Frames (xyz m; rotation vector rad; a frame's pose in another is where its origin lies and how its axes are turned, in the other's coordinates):
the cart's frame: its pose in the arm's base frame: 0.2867 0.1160 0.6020 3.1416 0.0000 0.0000
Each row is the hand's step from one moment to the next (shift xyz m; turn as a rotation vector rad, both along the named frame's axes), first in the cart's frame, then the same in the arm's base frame.
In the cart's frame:
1: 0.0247 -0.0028 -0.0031 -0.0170 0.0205 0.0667
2: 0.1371 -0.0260 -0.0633 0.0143 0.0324 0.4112
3: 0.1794 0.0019 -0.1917 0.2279 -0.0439 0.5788
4: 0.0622 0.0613 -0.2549 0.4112 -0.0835 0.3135
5: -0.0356 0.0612 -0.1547 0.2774 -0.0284 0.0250
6: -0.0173 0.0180 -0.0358 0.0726 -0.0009 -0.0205
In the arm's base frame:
1: 0.0247 0.0028 0.0031 -0.0170 -0.0205 -0.0667
2: 0.1371 0.0260 0.0633 0.0143 -0.0324 -0.4112
3: 0.1794 -0.0019 0.1917 0.2279 0.0439 -0.5788
4: 0.0622 -0.0613 0.2549 0.4112 0.0835 -0.3135
5: -0.0356 -0.0612 0.1547 0.2774 0.0284 -0.0250
6: -0.0173 -0.0180 0.0358 0.0726 0.0009 0.0205

